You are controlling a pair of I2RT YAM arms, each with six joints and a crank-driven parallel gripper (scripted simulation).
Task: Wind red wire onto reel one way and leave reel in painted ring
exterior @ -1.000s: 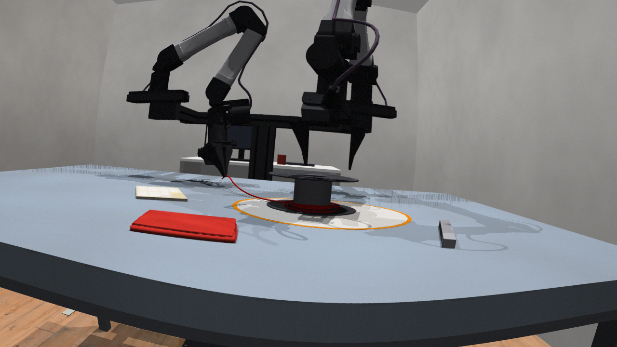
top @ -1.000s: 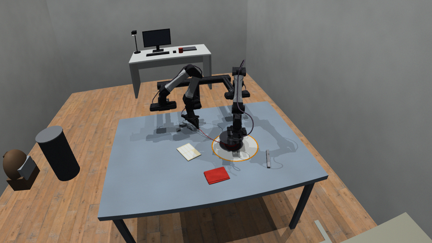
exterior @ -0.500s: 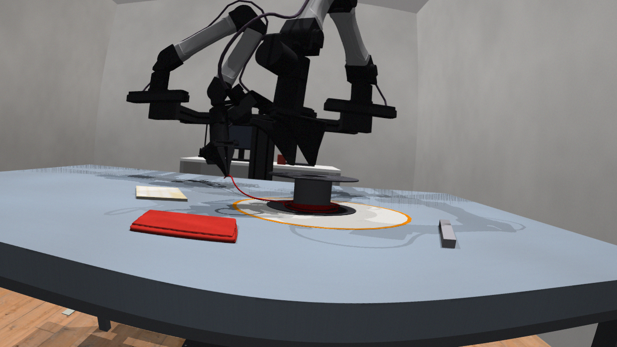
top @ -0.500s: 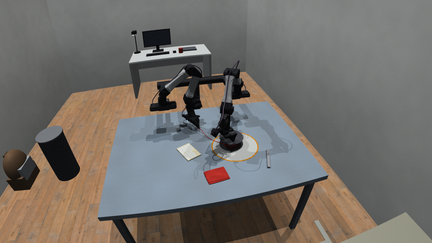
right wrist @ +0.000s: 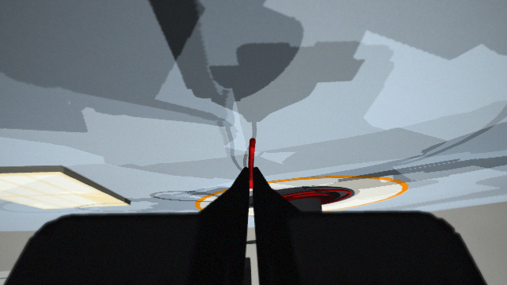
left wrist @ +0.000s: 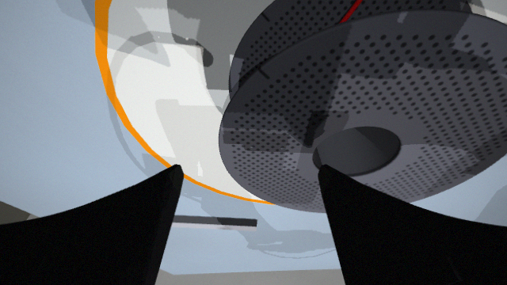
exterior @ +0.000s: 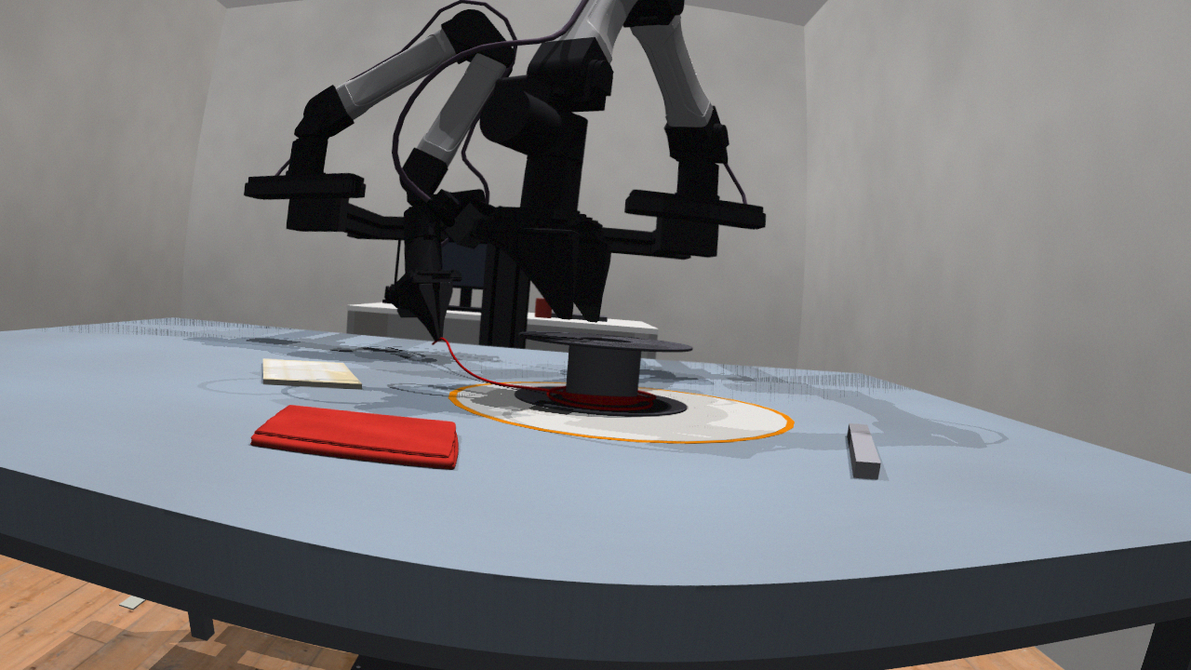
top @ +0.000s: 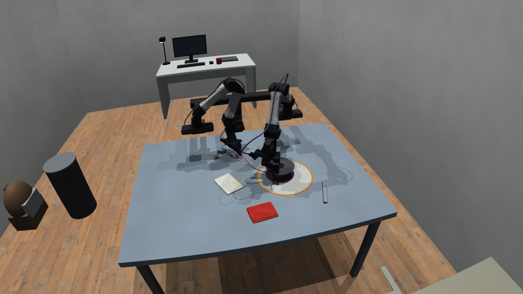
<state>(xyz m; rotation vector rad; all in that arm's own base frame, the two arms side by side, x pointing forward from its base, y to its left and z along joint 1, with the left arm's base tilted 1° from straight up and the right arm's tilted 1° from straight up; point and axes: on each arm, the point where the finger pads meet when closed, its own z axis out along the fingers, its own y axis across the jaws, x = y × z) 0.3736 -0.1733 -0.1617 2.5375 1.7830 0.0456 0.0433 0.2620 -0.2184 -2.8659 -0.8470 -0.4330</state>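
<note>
Right now my left hand is 60 mm past the dark reel, 60 mm above it and 40 mm to the right of it. Also, from my left hand: orange painted ring (90 mm below, 60 mm to the left, 30 mm behind); then grey bar (230 mm to the left, 190 mm ahead, 90 mm below); then cream gridded tile (290 mm to the right, 90 mm below, 60 mm behind).
</note>
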